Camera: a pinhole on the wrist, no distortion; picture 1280 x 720 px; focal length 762.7 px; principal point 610.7 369.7 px. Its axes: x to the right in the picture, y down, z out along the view. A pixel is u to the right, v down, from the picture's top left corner.
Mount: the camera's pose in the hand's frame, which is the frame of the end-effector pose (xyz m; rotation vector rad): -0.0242 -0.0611 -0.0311 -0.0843 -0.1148 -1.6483
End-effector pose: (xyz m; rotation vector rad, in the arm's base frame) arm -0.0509 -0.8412 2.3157 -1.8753 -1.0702 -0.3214
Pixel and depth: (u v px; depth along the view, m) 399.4 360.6 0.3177
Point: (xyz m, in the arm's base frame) -0.0691 -0.6450 2.1139
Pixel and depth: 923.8 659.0 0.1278
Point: -0.1401 -0.7272 2.3300
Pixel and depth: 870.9 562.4 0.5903
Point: -0.2650 -0.2720 2.1770
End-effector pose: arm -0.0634 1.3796 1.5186 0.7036 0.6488 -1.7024
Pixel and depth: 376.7 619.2 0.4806
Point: -0.0140 0.9460 1.6974
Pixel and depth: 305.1 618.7 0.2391
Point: -0.0428 1.1860 1.6035
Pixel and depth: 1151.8 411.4 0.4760
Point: -0.4448 1.1211 1.8880
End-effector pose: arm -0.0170 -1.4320 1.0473 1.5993 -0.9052 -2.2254
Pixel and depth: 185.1 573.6 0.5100
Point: -0.5109 -1.5636 1.2084
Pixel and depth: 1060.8 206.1 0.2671
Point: -0.1870 -1.1564 1.0626
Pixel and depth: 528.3 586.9 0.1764
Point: -0.1538 -1.3789 1.0424
